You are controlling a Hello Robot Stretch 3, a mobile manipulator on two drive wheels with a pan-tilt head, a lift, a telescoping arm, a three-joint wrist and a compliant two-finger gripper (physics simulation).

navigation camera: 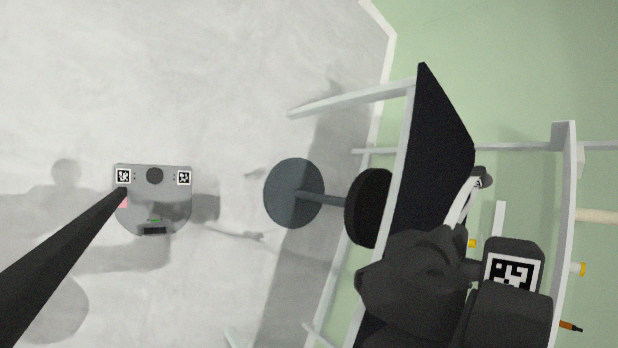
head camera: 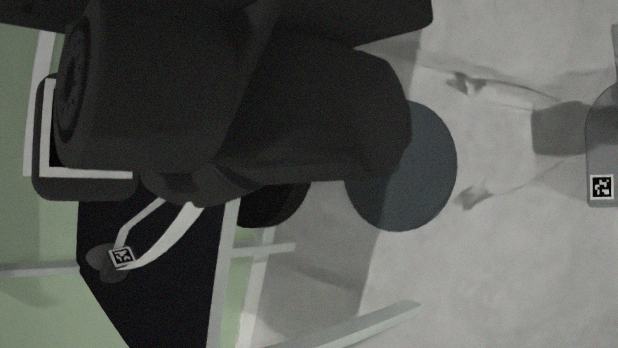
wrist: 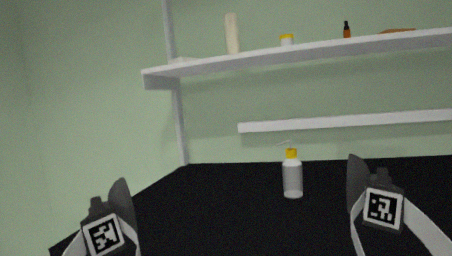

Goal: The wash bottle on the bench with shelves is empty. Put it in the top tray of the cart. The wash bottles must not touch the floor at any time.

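Seen in the pictures: gripper, between the fingertips: (navigation camera: 477, 226); robot's base, origin of its link: (navigation camera: 154, 174).
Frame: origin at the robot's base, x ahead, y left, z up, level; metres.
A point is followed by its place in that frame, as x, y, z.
The wash bottle (wrist: 293, 177), pale with a yellow cap and thin bent nozzle, stands upright on the black bench top (wrist: 225, 225) (head camera: 165, 300) @(0.212, -0.777, 0.915) (navigation camera: 430, 145) @(0.167, -0.760, 0.915) in the wrist view. In the navigation view the yellow cap of the wash bottle (navigation camera: 471, 243) @(-0.179, -0.926, 1.047) shows beside the dark wrist; the wash bottle does not show in the head view. My gripper (wrist: 238, 187) @(-0.016, -0.411, 1.161) (head camera: 111, 262) (navigation camera: 481, 177) is open, its fingers wide apart over the bench. The bottle is beyond the fingertips, between them in the picture but nearer the right one, and touches neither. The cart does not show in these views.
The upper shelf (wrist: 300, 56) (navigation camera: 564, 200) holds a cream cylinder (wrist: 232, 34), a yellow-lidded jar (wrist: 286, 41) and an orange bottle (wrist: 346, 32). A lower white rail (wrist: 345, 120) crosses behind the wash bottle. A round stool (navigation camera: 370, 207) stands by the bench's front, near my base (navigation camera: 152, 205) @(-0.124, 0.008, 0.160).
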